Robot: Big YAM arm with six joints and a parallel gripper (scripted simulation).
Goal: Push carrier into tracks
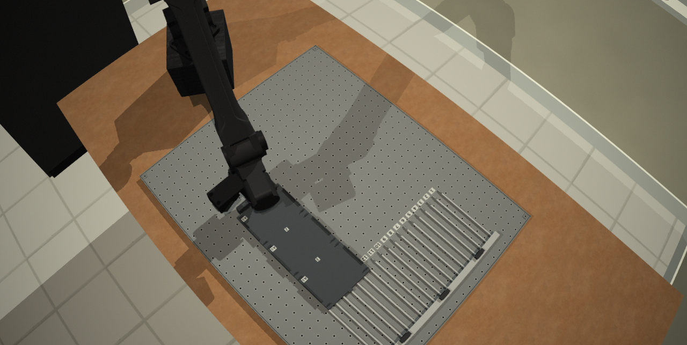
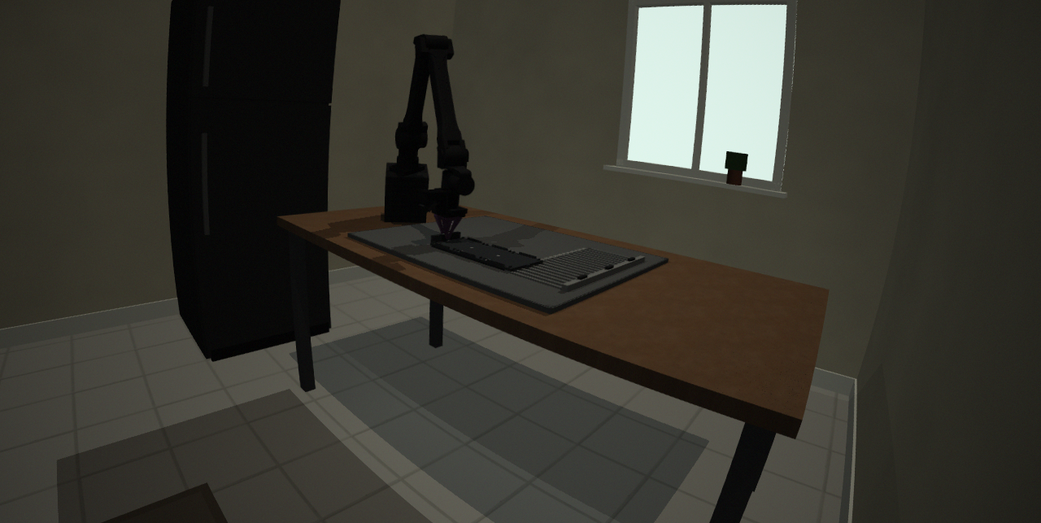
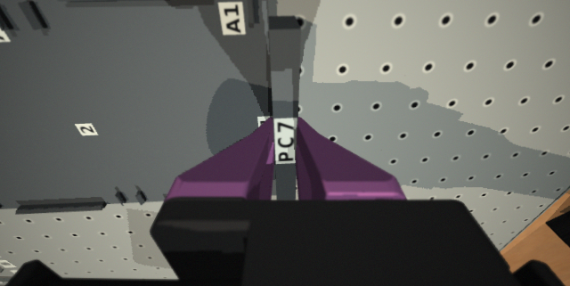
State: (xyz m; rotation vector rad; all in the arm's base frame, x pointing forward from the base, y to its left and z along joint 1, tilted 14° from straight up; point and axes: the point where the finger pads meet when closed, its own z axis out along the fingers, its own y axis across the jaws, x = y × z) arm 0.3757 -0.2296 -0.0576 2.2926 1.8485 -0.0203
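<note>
Now: hand 160 mm short of the carrier PC7, 30 mm to the left of it and 10 mm above it.
</note>
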